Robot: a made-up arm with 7 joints. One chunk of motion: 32 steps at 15 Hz.
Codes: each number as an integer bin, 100 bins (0 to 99) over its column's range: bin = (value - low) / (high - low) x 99, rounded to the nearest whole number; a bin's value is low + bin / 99 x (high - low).
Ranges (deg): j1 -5.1..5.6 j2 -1.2..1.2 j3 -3.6..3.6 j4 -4.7..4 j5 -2.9..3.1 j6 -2..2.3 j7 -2.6..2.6
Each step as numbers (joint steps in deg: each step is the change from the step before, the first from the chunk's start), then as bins.
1 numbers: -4.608 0.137 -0.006 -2.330 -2.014 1.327 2.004
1 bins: 5 55 49 27 15 77 88
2 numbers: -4.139 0.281 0.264 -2.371 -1.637 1.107 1.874
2 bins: 9 61 53 27 21 72 85
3 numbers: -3.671 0.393 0.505 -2.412 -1.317 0.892 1.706
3 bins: 13 66 56 26 26 67 82
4 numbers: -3.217 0.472 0.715 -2.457 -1.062 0.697 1.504
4 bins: 17 69 59 26 30 62 78
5 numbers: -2.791 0.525 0.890 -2.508 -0.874 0.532 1.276
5 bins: 21 71 62 25 33 58 74
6 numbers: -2.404 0.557 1.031 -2.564 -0.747 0.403 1.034
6 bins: 25 72 64 24 36 55 69
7 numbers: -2.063 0.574 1.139 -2.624 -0.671 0.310 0.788
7 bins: 28 73 65 24 37 53 65
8 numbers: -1.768 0.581 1.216 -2.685 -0.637 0.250 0.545
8 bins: 31 73 66 23 37 52 60
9 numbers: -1.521 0.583 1.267 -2.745 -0.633 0.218 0.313
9 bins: 33 74 67 22 37 51 55
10 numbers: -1.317 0.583 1.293 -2.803 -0.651 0.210 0.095
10 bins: 35 74 67 22 37 51 51
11 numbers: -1.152 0.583 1.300 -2.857 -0.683 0.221 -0.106
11 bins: 37 74 67 21 37 51 47
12 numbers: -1.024 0.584 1.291 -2.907 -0.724 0.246 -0.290
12 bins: 38 74 67 20 36 52 44
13 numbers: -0.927 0.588 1.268 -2.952 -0.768 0.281 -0.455
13 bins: 39 74 67 20 35 53 41
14 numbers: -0.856 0.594 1.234 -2.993 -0.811 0.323 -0.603
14 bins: 39 74 66 19 34 53 38
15 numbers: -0.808 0.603 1.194 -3.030 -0.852 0.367 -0.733
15 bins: 40 74 66 19 34 54 36
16 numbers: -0.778 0.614 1.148 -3.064 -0.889 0.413 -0.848
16 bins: 40 75 65 19 33 56 33
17 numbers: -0.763 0.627 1.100 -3.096 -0.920 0.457 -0.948
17 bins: 40 75 65 18 33 57 31
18 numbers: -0.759 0.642 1.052 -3.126 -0.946 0.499 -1.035
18 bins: 40 76 64 18 32 58 30
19 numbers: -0.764 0.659 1.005 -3.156 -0.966 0.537 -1.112
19 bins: 40 77 63 18 32 58 28
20 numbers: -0.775 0.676 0.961 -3.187 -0.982 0.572 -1.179
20 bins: 40 77 63 17 32 59 27
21 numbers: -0.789 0.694 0.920 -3.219 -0.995 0.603 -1.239
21 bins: 40 78 62 17 31 60 26
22 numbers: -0.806 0.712 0.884 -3.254 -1.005 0.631 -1.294
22 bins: 40 79 62 16 31 61 25
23 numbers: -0.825 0.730 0.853 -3.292 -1.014 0.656 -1.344
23 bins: 40 80 61 16 31 61 24
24 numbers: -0.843 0.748 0.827 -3.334 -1.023 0.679 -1.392
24 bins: 39 80 61 16 31 62 23
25 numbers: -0.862 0.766 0.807 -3.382 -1.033 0.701 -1.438
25 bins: 39 81 61 15 31 62 22
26 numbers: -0.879 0.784 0.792 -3.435 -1.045 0.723 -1.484
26 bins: 39 82 60 14 31 63 21
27 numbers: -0.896 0.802 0.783 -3.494 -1.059 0.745 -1.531
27 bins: 39 83 60 14 30 63 20
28 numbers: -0.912 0.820 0.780 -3.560 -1.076 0.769 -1.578
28 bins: 39 83 60 13 30 64 19
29 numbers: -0.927 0.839 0.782 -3.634 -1.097 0.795 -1.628
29 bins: 39 84 60 12 30 64 19
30 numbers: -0.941 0.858 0.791 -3.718 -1.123 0.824 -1.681
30 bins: 38 85 60 11 29 65 17
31 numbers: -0.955 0.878 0.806 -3.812 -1.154 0.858 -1.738
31 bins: 38 86 61 10 29 66 16
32 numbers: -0.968 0.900 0.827 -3.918 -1.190 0.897 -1.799
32 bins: 38 87 61 9 28 67 15
